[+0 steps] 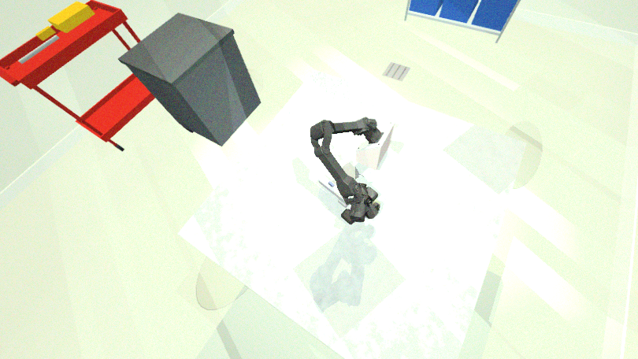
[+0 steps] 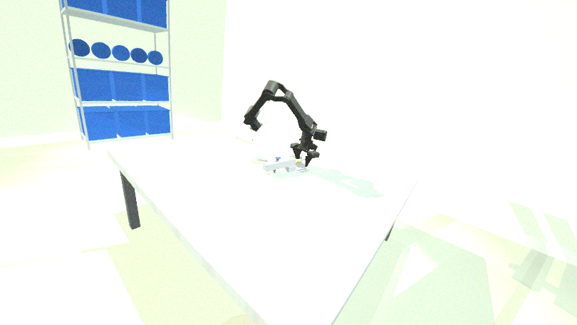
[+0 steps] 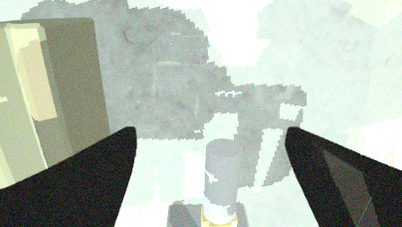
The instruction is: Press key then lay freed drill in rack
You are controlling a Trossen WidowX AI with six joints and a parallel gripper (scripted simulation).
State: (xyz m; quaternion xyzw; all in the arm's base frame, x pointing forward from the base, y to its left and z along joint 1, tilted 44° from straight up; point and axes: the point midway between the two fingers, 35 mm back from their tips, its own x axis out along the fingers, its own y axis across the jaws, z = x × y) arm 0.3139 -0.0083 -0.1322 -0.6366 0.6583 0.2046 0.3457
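Now: gripper tip 10 mm past the drill, 50 mm to the left of it and 30 mm below it. The rest, counted from my gripper tip: small blue key 30 mm behind, 170 mm to the right, 30 mm above; then pale holder block 30 mm behind, 150 mm to the right, 20 mm above; then olive block 70 mm behind, 30 mm to the left.
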